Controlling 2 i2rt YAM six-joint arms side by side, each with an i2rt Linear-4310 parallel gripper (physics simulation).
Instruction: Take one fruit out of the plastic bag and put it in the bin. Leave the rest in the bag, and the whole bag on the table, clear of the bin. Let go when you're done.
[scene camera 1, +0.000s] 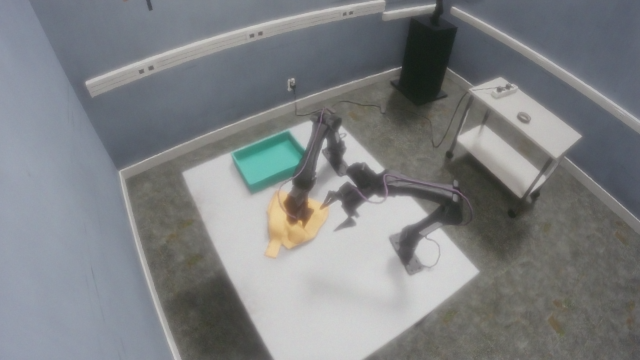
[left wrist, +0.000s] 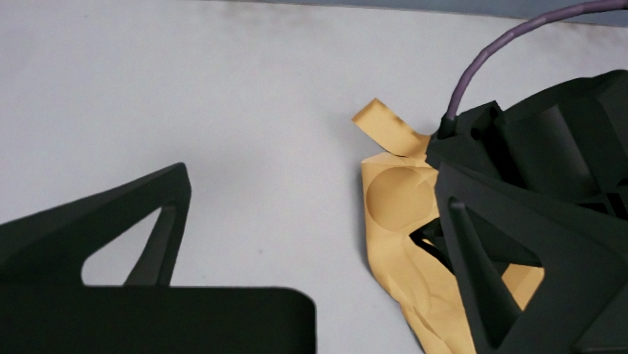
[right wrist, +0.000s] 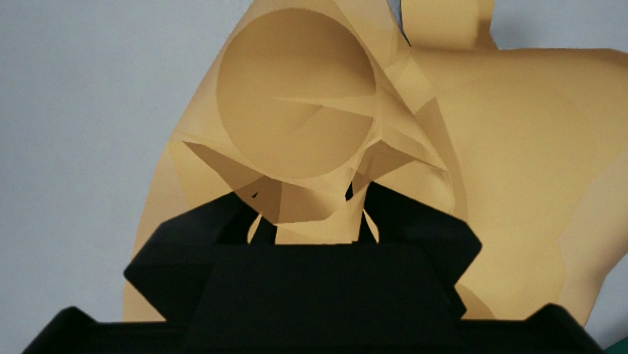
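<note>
The orange-yellow plastic bag (scene camera 1: 292, 237) (left wrist: 400, 270) (right wrist: 525, 175) lies crumpled on the table. A round fruit shape (left wrist: 400, 197) (right wrist: 295, 75) shows through its film; the kind of fruit is hidden. My right gripper (scene camera 1: 299, 220) (right wrist: 313, 176) is low at the bag, its fingers partly apart with no fruit visible between them. Folds of film partly cover its fingertips in the right wrist view. My left gripper (scene camera 1: 329, 218) (left wrist: 312, 175) is wide open and empty, above the table beside the bag. The teal bin (scene camera 1: 272, 181) (right wrist: 620, 347) stands behind the bag; no fruit shows in it.
The white table (scene camera 1: 320, 310) carries both arms. The right arm reaches past the bin's right side and partly hides the bag. The left wrist view shows the right gripper's dark body close behind one left finger. A white cart (scene camera 1: 542, 120) and a black pedestal (scene camera 1: 429, 60) stand on the floor beyond.
</note>
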